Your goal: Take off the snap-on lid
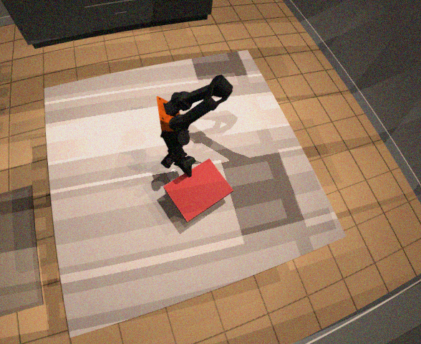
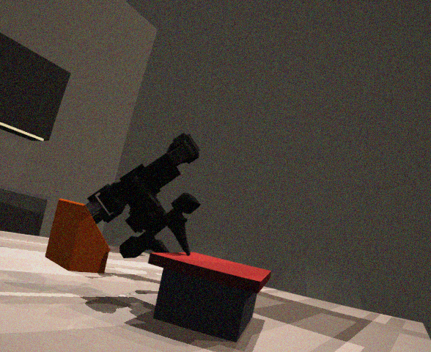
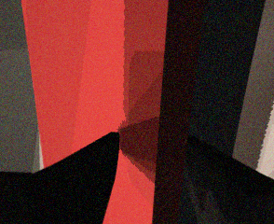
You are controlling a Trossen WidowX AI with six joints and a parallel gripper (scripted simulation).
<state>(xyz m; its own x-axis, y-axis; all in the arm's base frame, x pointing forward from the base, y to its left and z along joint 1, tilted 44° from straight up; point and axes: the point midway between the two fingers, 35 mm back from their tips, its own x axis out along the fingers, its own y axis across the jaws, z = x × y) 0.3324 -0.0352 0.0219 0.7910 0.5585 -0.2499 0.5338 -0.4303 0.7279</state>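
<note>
The red lid is 70 mm ahead of my gripper tip and 20 mm to the left of it. The rest, counted from my gripper tip: storage box 70 mm ahead, 20 mm to the left, 50 mm below.
</note>
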